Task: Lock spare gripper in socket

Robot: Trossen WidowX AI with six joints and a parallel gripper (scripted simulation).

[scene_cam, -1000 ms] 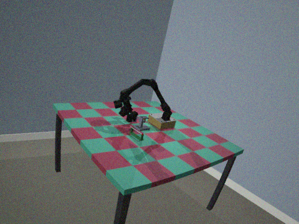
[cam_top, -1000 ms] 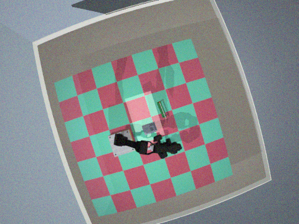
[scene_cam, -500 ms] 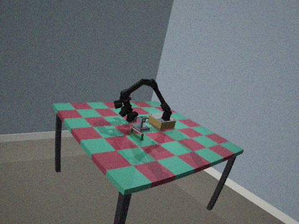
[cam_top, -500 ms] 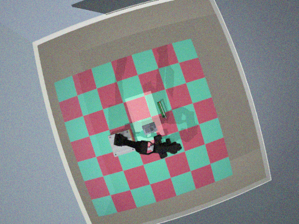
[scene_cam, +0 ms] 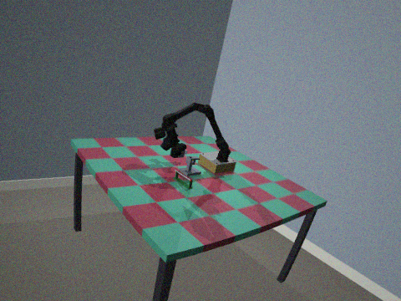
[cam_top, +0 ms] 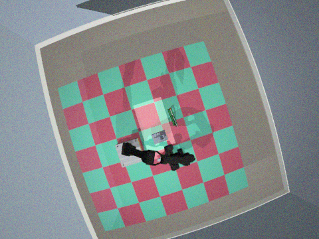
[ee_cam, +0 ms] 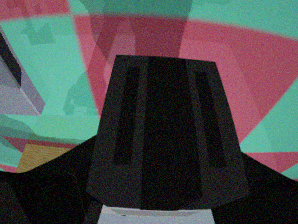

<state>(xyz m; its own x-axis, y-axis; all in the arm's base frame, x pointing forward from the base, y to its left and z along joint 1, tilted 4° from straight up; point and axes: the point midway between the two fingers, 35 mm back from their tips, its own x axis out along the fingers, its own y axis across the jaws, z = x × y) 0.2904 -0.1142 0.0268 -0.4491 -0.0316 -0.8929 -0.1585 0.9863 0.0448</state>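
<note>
Now: gripper tip 2 cm past the mount, 16 cm to the right of it and 1 cm above it. Also, from my gripper tip: spare gripper (1 cm behind, 1 cm above); then cradle (10 cm ahead, 30 cm to the left, 3 cm below).
</note>
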